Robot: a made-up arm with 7 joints.
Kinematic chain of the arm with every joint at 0, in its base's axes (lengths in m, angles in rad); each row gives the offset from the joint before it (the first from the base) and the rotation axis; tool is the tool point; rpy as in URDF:
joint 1: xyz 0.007 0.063 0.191 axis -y
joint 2: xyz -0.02 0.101 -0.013 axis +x
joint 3: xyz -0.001 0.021 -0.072 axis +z
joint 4: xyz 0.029 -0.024 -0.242 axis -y
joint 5: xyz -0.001 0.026 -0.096 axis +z
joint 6: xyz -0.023 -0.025 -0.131 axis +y
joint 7: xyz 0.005 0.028 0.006 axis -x
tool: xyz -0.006 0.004 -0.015 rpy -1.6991 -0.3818 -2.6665
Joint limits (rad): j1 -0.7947..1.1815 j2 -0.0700..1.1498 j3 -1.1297..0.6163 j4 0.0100..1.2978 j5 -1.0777..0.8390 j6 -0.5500..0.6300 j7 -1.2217..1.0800
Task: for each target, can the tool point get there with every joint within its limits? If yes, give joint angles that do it. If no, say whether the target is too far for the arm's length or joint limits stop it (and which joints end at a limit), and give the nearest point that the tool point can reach.
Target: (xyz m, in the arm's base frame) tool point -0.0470 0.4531 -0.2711
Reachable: yes | joints -0.2783 0.7087 -0.7267 0.5598 0.6293 -0.0586 -0.1052
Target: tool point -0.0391 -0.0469 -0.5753
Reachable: no: too far | nearest point -0.0258 0.0488 -0.3540 | short by 0.241 m
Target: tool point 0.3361 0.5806 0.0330
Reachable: yes | joints 0.9138 0.7875 0.2323 0.4310 0.3004 0.1158 -0.3482
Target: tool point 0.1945 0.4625 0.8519
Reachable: no: too far | nearest point 0.1758 0.5444 0.3662 | short by 0.493 m
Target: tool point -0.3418 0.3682 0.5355
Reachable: no: joint limits stop it (at a limit: joint 1, joint 2, joint 3, joint 4, joint 5, joint 6) | nearest point 0.0596 0.5810 0.3427 | short by 0.494 m
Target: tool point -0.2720 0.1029 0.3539
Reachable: no: joint limits stop it (at a limit: joint 1, joint 2, joint 3, joint 4, joint 5, joint 6, joint 7) | nearest point -0.2235 -0.0751 -0.1242 | short by 0.512 m
